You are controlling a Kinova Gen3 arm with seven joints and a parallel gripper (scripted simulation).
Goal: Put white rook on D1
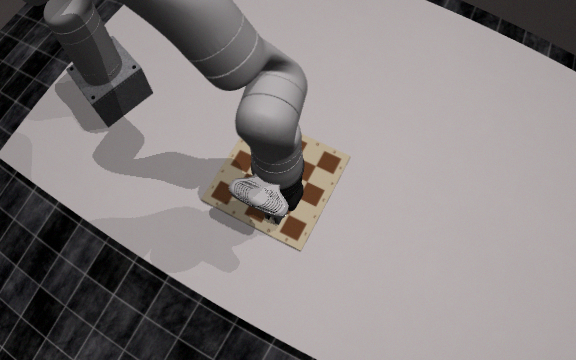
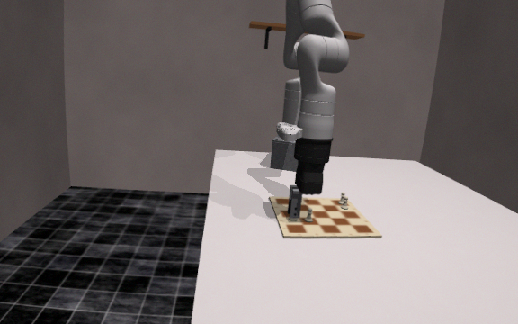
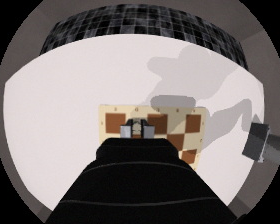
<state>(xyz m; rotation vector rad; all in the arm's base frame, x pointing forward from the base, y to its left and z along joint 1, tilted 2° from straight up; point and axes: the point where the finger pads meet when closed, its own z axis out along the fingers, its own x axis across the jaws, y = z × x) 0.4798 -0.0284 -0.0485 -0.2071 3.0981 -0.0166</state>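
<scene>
Now: the chessboard 7 cm to the left of my hand, 5 cm behind it and 3 cm below it.
</scene>
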